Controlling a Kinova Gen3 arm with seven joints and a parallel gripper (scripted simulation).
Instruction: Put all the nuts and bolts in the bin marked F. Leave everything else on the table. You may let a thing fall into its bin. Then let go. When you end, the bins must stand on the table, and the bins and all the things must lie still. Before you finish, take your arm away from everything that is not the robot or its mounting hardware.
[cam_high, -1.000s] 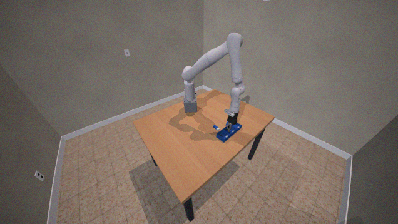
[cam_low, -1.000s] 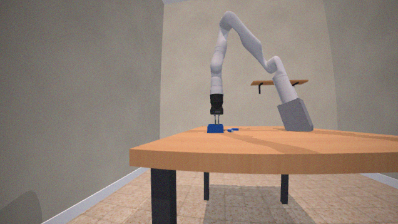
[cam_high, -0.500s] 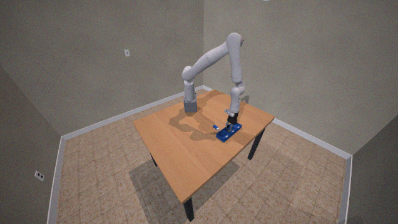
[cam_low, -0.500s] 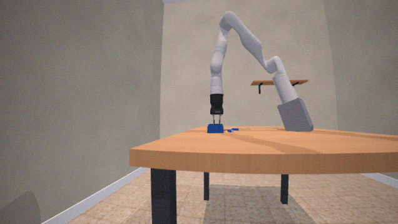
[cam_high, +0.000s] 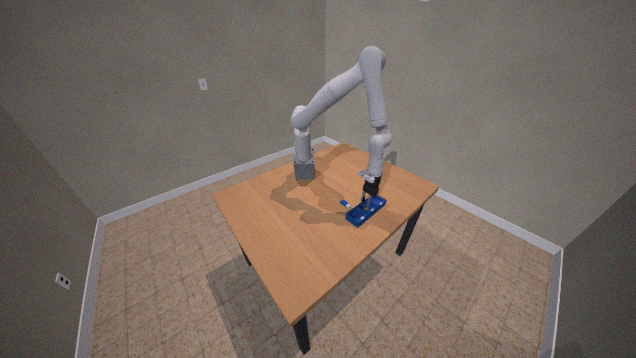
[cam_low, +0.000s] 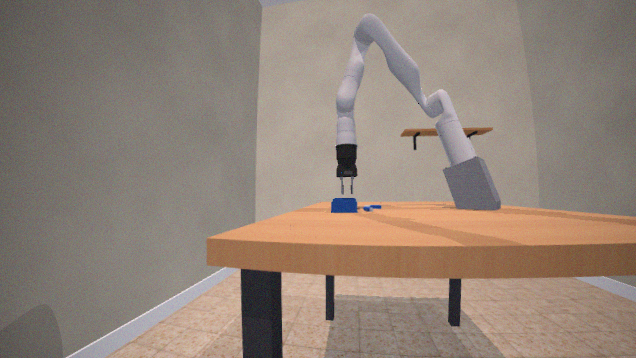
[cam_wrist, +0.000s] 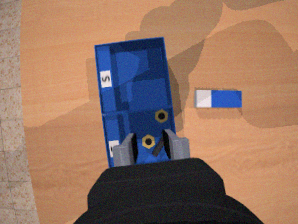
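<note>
The blue two-compartment bin is 6 cm below my hand, 1 cm to the left of it and 1 cm ahead of it. From my hand the other things lie so: black bolt 6 cm below, 2 cm behind, 1 cm to the left.
</note>
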